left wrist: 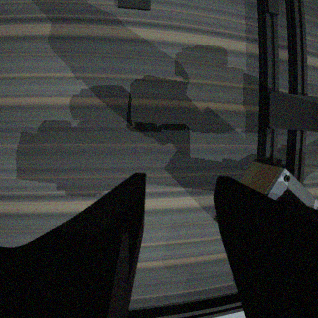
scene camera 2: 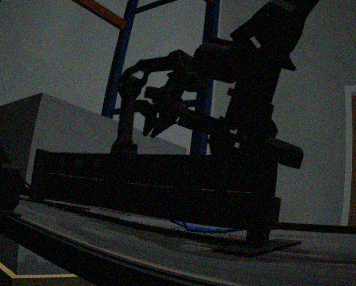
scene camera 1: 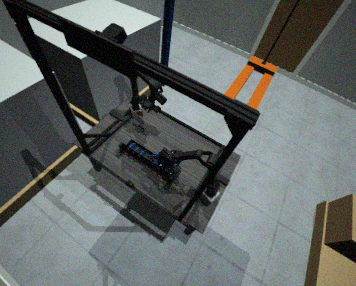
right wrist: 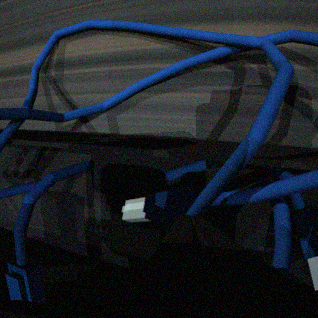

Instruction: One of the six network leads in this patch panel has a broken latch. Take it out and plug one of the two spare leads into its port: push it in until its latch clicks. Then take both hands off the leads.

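Places are measured from the left arm's base along level axes (x up, y left, z back), in metres.
Where they show: left gripper, fingertip midpoint: (left wrist: 180, 185) (scene camera 2: 147, 136) (scene camera 1: 146, 111); right gripper, fingertip midpoint: (scene camera 1: 165, 164) (right wrist: 188, 224); left arm's base, origin of the base link: (scene camera 1: 135, 107); right arm's base, origin of the base link: (scene camera 1: 210, 192).
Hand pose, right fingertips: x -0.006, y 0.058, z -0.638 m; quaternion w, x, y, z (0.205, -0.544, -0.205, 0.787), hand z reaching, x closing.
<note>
Each offset is from my right fingertips to the top centre of the thing. "pt": to the spot under its first point. Level surfaces: height alone.
The black patch panel {dx +0.019, dy -0.128, dz +0.075 m} (scene camera 1: 132, 147) (scene camera 2: 148, 181) stands on the wooden table with blue network leads (scene camera 1: 142, 152) (right wrist: 151, 79) plugged along it and looping behind it. My right gripper (scene camera 1: 166, 165) is down at the panel's near end, among the leads, and is shut on nothing. In the right wrist view a lead with a white plug tip {dx -0.010, dy -0.018, dz +0.020 m} (right wrist: 134, 209) lies just in front of the camera. A second white tip {pt dx -0.028, dy +0.009, dz -0.070 m} (right wrist: 312, 274) shows at the right edge, and a blue plug {pt dx +0.031, dy -0.066, dz +0.039 m} (right wrist: 17, 282) sits low on the left. My fingers are lost in the dark there. My left gripper (scene camera 1: 148, 107) (scene camera 2: 157, 127) (left wrist: 180, 185) hangs open and empty over bare table, far from the panel.
A black gantry frame (scene camera 1: 194, 91) spans the table {dx -0.063 m} (scene camera 1: 194, 181) and carries a camera. A frame rail (left wrist: 262, 94) and a metal bracket (left wrist: 281, 186) lie just right of my left gripper. A blue post (scene camera 1: 166, 31) stands behind the table.
</note>
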